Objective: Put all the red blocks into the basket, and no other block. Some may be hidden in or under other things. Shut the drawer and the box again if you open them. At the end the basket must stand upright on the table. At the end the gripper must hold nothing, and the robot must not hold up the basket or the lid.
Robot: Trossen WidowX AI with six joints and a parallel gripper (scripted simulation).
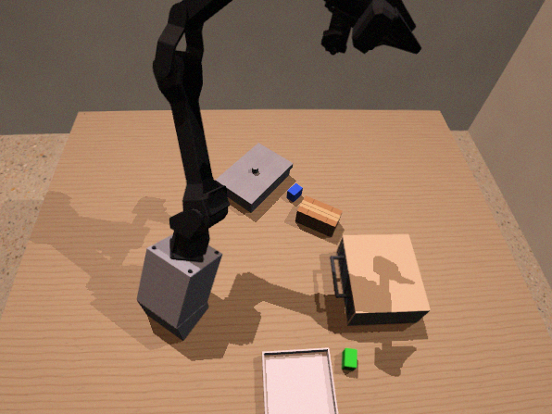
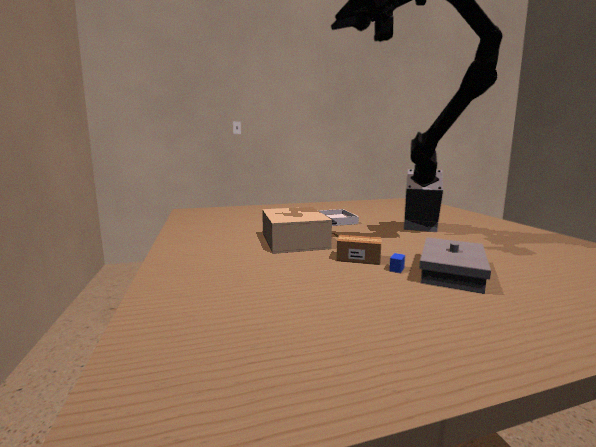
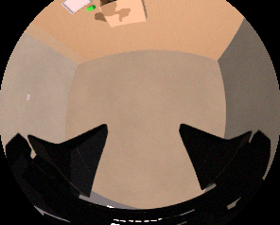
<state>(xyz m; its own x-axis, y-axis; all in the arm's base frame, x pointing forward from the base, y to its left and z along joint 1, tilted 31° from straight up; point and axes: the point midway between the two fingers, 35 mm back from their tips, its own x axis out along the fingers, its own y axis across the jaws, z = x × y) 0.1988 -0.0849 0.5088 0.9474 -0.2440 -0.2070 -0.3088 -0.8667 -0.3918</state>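
Right now the knobbed lid is 530 mm below my hand, 200 mm behind it and 180 mm to the left of it. The rest, counted from my hand: tan drawer cabinet: 540 mm below, 160 mm to the right, 90 mm ahead; then drawer: 540 mm below, 160 mm to the right, 60 mm ahead; then brown crate: 550 mm below, 30 mm to the left, 30 mm behind.
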